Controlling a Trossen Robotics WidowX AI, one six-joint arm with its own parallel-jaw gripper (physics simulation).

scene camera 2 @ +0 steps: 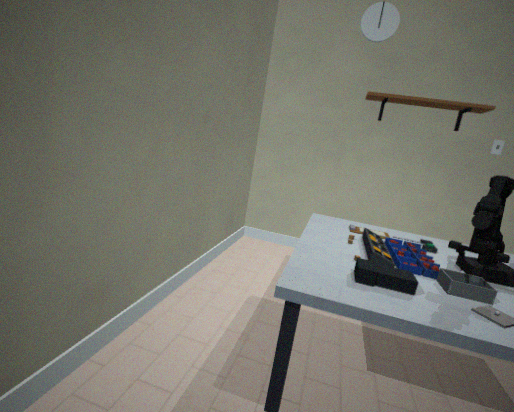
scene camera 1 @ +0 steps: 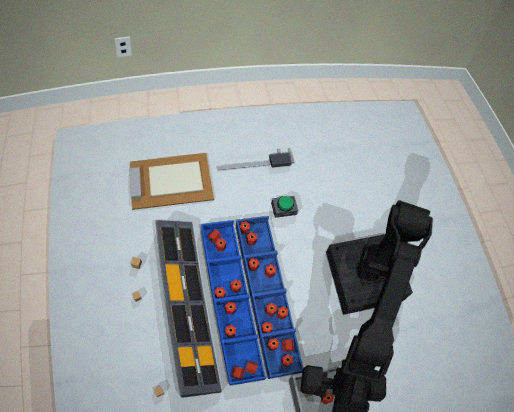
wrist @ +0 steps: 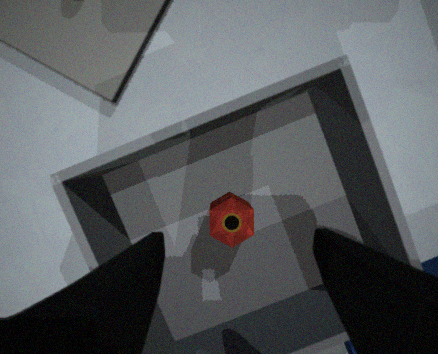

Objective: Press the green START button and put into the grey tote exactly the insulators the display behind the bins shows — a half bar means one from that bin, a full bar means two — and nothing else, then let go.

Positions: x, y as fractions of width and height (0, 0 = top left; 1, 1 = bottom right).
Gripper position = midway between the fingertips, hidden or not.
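My gripper (scene camera 2: 0.92, 0.66) open, holding nothing; in the wrist view too (wrist: 0.55, 0.68). Display panel (scene camera 1: 0.37, 0.95). Grey tote (scene camera 2: 0.88, 0.69), (wrist: 0.69, 0.43).
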